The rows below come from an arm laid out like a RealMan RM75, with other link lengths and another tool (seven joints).
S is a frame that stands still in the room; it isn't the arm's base.
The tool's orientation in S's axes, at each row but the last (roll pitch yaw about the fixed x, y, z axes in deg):
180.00 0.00 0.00
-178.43 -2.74 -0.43
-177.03 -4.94 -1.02
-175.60 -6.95 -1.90
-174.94 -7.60 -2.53
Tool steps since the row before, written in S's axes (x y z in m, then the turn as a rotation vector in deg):
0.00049 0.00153 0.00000 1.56 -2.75 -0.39
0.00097 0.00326 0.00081 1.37 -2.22 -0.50
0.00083 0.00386 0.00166 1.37 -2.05 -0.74
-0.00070 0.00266 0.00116 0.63 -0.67 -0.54
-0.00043 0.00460 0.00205 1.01 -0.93 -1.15
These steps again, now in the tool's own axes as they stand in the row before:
0.00049 -0.00153 0.00000 1.56 2.75 0.39
0.00098 -0.00329 -0.00067 1.36 2.22 0.50
0.00090 -0.00395 -0.00139 1.34 2.07 0.75
-0.00064 -0.00272 -0.00104 0.58 0.69 0.56
-0.00036 -0.00475 -0.00170 0.89 0.99 1.20

